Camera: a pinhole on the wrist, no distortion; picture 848 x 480 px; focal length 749.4 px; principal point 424.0 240.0 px. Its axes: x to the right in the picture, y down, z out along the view. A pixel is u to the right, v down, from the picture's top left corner.
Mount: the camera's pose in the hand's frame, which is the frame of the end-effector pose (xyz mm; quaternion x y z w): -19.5 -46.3 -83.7 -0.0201 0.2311 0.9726 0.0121
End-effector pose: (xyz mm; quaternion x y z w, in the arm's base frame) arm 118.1 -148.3 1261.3 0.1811 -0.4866 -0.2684 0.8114
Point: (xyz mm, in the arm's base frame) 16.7 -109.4 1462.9
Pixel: 165 168
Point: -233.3 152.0 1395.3
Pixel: 694 196
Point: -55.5 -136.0 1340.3
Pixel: 391 446
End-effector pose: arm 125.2 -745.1 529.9 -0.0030 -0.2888 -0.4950 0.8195
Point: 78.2 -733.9 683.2
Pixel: 178 410
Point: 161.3 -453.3 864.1
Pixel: 467 113
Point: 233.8 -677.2 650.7
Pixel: outside the picture
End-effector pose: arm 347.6 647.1 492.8 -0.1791 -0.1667 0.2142 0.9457
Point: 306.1 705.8 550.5
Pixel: 298 227
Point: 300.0 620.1 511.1
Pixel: 585 383
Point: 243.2 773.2 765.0
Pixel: 288 449
